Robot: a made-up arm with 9 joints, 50 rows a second.
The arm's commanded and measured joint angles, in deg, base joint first. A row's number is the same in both.
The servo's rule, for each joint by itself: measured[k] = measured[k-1] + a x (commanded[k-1-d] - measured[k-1]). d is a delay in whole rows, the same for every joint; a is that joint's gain. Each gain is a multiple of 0.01, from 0.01 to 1. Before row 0 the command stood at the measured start. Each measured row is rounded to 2 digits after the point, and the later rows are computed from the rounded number. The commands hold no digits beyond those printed.
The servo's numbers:
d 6
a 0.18 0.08 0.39 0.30 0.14 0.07 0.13 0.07 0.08
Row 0, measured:
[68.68, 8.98, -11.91, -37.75, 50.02, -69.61, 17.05, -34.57, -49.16]
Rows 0 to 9, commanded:
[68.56, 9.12, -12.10, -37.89, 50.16, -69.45, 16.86, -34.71, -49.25]
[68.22, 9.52, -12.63, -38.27, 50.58, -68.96, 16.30, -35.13, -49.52]
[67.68, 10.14, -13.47, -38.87, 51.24, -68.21, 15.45, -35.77, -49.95]
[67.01, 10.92, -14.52, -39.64, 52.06, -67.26, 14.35, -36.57, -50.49]
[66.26, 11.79, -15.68, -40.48, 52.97, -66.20, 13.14, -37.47, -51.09]
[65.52, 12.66, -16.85, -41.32, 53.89, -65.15, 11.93, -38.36, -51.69]
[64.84, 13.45, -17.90, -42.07, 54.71, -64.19, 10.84, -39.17, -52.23]
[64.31, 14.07, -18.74, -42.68, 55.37, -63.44, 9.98, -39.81, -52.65]
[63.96, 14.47, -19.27, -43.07, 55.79, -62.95, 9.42, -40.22, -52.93]
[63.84, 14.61, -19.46, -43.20, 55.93, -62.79, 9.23, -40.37, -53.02]
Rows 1 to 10, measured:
[68.68, 8.98, -11.91, -37.75, 50.02, -69.61, 17.05, -34.57, -49.16]
[68.68, 8.98, -11.91, -37.75, 50.02, -69.61, 17.05, -34.57, -49.16]
[68.68, 8.98, -11.91, -37.75, 50.02, -69.61, 17.05, -34.57, -49.16]
[68.68, 8.98, -11.91, -37.75, 50.02, -69.61, 17.05, -34.57, -49.16]
[68.68, 8.98, -11.91, -37.75, 50.02, -69.61, 17.05, -34.57, -49.16]
[68.68, 8.98, -11.91, -37.75, 50.02, -69.61, 17.05, -34.57, -49.16]
[68.66, 8.99, -11.98, -37.79, 50.04, -69.60, 17.03, -34.58, -49.17]
[68.58, 9.03, -12.23, -37.93, 50.12, -69.56, 16.94, -34.62, -49.20]
[68.42, 9.12, -12.71, -38.21, 50.28, -69.47, 16.75, -34.70, -49.26]
[68.17, 9.26, -13.42, -38.64, 50.53, -69.32, 16.44, -34.83, -49.36]

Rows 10 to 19, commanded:
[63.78, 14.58, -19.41, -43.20, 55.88, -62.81, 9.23, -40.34, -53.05]
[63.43, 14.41, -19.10, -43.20, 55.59, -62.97, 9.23, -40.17, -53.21]
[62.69, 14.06, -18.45, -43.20, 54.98, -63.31, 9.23, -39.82, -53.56]
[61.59, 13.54, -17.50, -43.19, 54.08, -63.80, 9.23, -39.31, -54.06]
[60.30, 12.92, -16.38, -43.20, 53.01, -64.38, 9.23, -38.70, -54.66]
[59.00, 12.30, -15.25, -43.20, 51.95, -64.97, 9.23, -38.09, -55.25]
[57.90, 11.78, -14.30, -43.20, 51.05, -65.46, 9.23, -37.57, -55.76]
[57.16, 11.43, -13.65, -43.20, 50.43, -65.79, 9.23, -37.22, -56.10]
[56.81, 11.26, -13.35, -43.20, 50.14, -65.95, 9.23, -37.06, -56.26]
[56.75, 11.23, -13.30, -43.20, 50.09, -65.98, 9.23, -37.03, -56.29]
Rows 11 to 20, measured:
[67.83, 9.46, -14.30, -39.19, 50.87, -69.10, 16.01, -35.01, -49.50]
[67.41, 9.72, -15.29, -39.83, 51.29, -68.82, 15.48, -35.24, -49.68]
[66.95, 10.02, -16.31, -40.50, 51.77, -68.50, 14.88, -35.52, -49.88]
[66.47, 10.34, -17.26, -41.15, 52.27, -68.15, 14.24, -35.82, -50.10]
[66.02, 10.67, -18.04, -41.73, 52.76, -67.79, 13.61, -36.13, -50.33]
[65.63, 10.99, -18.59, -42.17, 53.20, -67.44, 13.04, -36.43, -50.55]
[65.30, 11.28, -18.91, -42.48, 53.58, -67.12, 12.54, -36.70, -50.75]
[64.96, 11.53, -18.98, -42.70, 53.86, -66.83, 12.11, -36.94, -50.95]
[64.55, 11.73, -18.77, -42.85, 54.02, -66.58, 11.74, -37.14, -51.16]
[64.02, 11.87, -18.27, -42.95, 54.03, -66.39, 11.41, -37.29, -51.39]

